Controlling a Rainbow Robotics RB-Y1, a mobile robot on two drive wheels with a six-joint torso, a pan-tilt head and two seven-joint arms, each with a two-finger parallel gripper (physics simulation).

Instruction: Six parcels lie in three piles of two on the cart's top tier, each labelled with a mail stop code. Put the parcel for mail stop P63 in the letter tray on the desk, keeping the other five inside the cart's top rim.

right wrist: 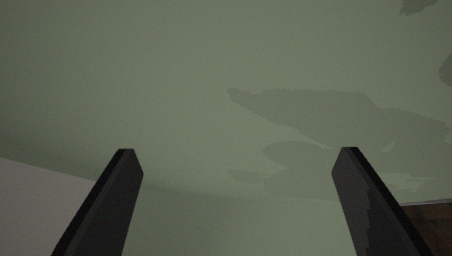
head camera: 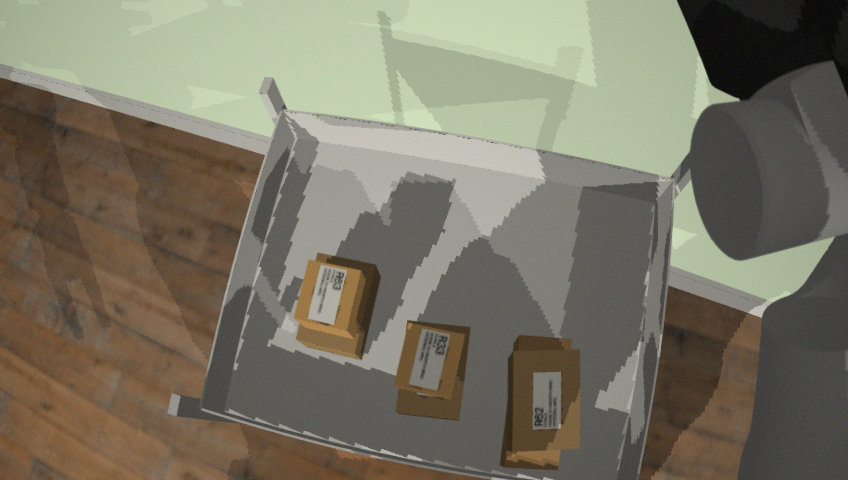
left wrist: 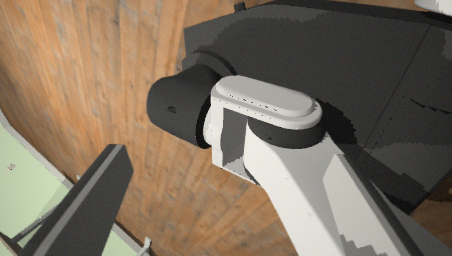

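In the head view, three piles of two brown parcels sit in the cart's top tier. The left pile's upper parcel has a label that looks like R63; the middle upper parcel reads R33; the right upper parcel reads R62. The lower parcels are mostly covered, their codes hidden. The letter tray and desk do not show. My right gripper is open and empty, facing a green surface away from the parcels. My left gripper is open and empty beside the robot's own body.
My right arm is at the right of the head view, beside the cart's far right corner. A green wall with a pale skirting stands behind the cart. Wooden floor shows at the left. The dark robot base fills the left wrist view's upper right.
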